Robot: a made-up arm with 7 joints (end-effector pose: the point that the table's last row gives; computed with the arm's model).
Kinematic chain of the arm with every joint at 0, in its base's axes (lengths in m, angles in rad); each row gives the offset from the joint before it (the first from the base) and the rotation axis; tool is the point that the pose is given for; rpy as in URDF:
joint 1: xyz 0 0 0.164 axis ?
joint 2: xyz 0 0 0 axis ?
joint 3: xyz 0 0 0.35 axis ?
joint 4: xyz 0.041 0 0 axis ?
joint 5: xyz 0.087 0 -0.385 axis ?
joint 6: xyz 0 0 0 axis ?
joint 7: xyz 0.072 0 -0.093 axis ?
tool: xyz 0 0 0 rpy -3.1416 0 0
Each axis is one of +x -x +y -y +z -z.
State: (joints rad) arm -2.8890 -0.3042 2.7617 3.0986 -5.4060 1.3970 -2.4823
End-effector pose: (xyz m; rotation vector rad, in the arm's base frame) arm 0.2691 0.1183 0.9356 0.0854 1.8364 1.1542
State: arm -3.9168 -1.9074 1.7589 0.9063 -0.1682 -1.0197 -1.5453
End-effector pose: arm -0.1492 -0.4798 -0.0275 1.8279 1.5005 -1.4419
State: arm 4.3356 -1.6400 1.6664 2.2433 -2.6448 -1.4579 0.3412
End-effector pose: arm 0.4693 0.3995 0.0502 -0.1081 2.4680 -1.3786
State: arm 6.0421 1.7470 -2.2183 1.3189 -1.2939 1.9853 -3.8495
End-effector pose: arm 0.2785 -0.3743 0.4678 -1.0253 0.4416 0.4257
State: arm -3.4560 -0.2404 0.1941 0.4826 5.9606 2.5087 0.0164
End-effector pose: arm -0.1695 0.0542 0.2367 0.1472 1.3196 0.2860
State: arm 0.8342 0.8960 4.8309 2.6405 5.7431 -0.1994 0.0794
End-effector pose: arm 0.5462 0.4335 0.6382 0.5828 1.0941 1.7185
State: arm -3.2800 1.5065 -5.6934 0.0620 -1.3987 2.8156 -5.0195
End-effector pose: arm -0.0439 0.0136 0.0041 -1.9959 0.6150 2.0163
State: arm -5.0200 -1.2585 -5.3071 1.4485 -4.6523 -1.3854 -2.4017
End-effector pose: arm -0.3284 -0.1883 0.5686 -0.7843 -0.2252 -2.7616
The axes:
joint 1: +z
joint 2: +y
joint 3: +z
joint 4: -y
joint 5: -z
joint 6: +y
joint 7: -z

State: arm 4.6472 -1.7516 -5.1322 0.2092 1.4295 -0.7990 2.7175
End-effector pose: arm 0.1590 0.0073 0.3614 0.4843 0.3894 -1.6935
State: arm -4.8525 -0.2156 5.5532 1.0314 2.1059 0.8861 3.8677
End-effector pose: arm 0.3771 0.3062 0.4258 -1.0904 -1.0512 -1.5051
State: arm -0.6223 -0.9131 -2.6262 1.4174 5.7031 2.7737 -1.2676
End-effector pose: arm -0.4408 0.1559 0.0788 -0.7722 0.7891 -0.9994
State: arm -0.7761 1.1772 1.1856 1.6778 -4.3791 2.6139 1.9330
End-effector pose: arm 0.6119 -0.0700 0.3199 -0.7175 -0.6578 2.4036
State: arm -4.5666 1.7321 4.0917 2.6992 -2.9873 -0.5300 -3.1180
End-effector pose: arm 0.0981 0.7621 0.1732 0.2620 1.4486 1.7694
